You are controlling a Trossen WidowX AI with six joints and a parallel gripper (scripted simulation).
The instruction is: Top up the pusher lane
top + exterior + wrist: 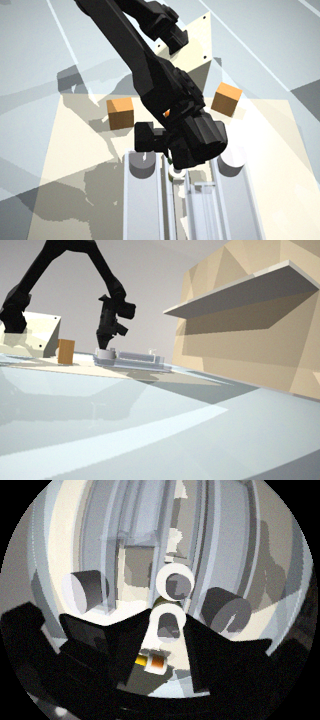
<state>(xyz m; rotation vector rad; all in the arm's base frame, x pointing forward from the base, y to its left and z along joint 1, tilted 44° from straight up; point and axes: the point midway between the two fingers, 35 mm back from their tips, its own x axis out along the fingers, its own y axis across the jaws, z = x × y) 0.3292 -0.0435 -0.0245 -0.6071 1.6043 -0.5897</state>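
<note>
The grey lane rack is 14 cm ahead of my gripper tip, 3 cm to the left of it and 2 cm below it. Also, from my gripper tip: red mark 22 cm ahead, 5 cm to the left, 3 cm above; shelf 51 cm ahead, 2 cm to the left, 33 cm above.
</note>
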